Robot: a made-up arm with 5 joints. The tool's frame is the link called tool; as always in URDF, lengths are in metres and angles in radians. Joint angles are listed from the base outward.
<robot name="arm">
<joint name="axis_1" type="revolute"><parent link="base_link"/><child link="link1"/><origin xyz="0.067 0 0.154" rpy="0 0 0"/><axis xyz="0 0 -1"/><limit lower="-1.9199" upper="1.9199"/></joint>
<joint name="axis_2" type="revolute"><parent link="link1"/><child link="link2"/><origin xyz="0.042 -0.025 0.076" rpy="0 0 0"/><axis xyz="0 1 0"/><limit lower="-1.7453" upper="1.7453"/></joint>
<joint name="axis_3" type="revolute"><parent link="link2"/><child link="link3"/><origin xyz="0.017 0 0.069" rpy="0 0 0"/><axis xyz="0 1 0"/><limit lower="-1.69" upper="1.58"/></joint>
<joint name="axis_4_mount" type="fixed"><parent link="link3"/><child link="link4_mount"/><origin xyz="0.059 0 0.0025" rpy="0 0 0"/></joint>
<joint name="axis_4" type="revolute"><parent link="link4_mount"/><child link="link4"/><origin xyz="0.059 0 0.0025" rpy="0 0 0"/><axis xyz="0 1 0"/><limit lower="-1.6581" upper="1.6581"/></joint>
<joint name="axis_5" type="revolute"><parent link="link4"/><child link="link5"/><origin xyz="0.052 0.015 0" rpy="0 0 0"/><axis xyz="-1 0 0"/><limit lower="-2.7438" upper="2.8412"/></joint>
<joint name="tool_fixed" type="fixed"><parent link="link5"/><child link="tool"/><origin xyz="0 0 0" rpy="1.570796 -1.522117 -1.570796"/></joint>
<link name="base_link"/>
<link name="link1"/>
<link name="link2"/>
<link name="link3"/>
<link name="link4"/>
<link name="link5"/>
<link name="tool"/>
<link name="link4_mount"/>
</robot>
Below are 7 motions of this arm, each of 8 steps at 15 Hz.
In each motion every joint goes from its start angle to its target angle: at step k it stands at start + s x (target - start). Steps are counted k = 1, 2, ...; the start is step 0. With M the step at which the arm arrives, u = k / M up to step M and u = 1 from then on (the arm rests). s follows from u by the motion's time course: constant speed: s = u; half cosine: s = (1 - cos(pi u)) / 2; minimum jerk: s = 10 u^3 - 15 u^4 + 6 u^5.
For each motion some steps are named. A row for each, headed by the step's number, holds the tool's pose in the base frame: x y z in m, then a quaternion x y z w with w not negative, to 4 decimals.
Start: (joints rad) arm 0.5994 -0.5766 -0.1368 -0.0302 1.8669
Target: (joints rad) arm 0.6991 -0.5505 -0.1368 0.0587 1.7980
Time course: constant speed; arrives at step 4
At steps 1, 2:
1: 0.1787 -0.0928 0.4118 -0.8521 -0.3189 0.2303 0.3452
2: 0.1778 -0.0967 0.4102 -0.8476 -0.3135 0.2300 0.3610

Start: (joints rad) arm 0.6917 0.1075 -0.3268 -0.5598 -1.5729
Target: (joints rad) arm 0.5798 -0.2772 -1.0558 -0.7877 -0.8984
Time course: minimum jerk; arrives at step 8
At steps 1, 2, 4, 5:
1: 0.2269 -0.1449 0.3668 0.4118 -0.8303 -0.3429 0.1533
2: 0.2201 -0.1367 0.3825 0.3999 -0.8587 -0.2880 0.1409
4: 0.1738 -0.0912 0.4380 0.3181 -0.9461 -0.0495 0.0346
5: 0.1387 -0.0624 0.4556 -0.2570 0.9622 -0.0691 0.0581

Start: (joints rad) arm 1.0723 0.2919 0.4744 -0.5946 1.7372
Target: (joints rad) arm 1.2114 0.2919 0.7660 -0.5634 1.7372
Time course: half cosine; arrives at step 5
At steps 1, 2, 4, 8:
1: 0.1586 -0.1952 0.2001 -0.6214 -0.1155 0.2301 0.7400
2: 0.1487 -0.1918 0.1899 -0.5919 -0.0994 0.2242 0.7678
4: 0.1267 -0.1803 0.1693 -0.5215 -0.0668 0.2065 0.8252
8: 0.1231 -0.1778 0.1661 -0.5088 -0.0618 0.2029 0.8343

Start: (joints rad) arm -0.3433 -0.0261 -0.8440 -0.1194 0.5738
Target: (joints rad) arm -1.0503 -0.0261 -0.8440 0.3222 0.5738
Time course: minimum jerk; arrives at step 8
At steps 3, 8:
3: 0.2122 0.0750 0.4325 0.0060 -0.9389 0.1745 0.2967
8: 0.1621 0.1458 0.4199 0.2264 -0.8421 0.3469 0.3453

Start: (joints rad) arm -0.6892 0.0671 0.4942 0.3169 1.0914
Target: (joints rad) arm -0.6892 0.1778 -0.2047 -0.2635 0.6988
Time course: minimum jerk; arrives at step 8
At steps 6, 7, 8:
6: 0.2582 0.1446 0.3050 -0.0006 -0.7644 0.4104 0.4973
7: 0.2577 0.1441 0.3160 0.0131 -0.7962 0.3769 0.4730
8: 0.2575 0.1440 0.3180 0.0157 -0.8018 0.3708 0.4683

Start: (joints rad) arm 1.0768 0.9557 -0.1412 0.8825 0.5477
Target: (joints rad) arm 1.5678 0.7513 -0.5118 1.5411 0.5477
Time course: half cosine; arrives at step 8
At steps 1, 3, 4, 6, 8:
1: 0.1440 -0.1714 0.1244 0.0463 0.0452 -0.2932 0.9539
3: 0.1235 -0.1883 0.1425 0.0577 0.0493 -0.3556 0.9315
4: 0.1067 -0.1973 0.1563 0.0663 0.0515 -0.3987 0.9132
6: 0.0724 -0.2061 0.1832 0.0828 0.0535 -0.4757 0.8740
8: 0.0576 -0.2065 0.1948 0.0900 0.0536 -0.5065 0.8558

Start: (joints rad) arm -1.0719 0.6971 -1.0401 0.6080 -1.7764
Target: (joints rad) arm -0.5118 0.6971 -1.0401 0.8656 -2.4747
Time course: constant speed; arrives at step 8
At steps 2, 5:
2: 0.2289 0.2011 0.2996 0.5784 -0.0610 -0.4140 0.7003
5: 0.2659 0.1617 0.2949 0.5400 -0.0428 -0.5851 0.6036

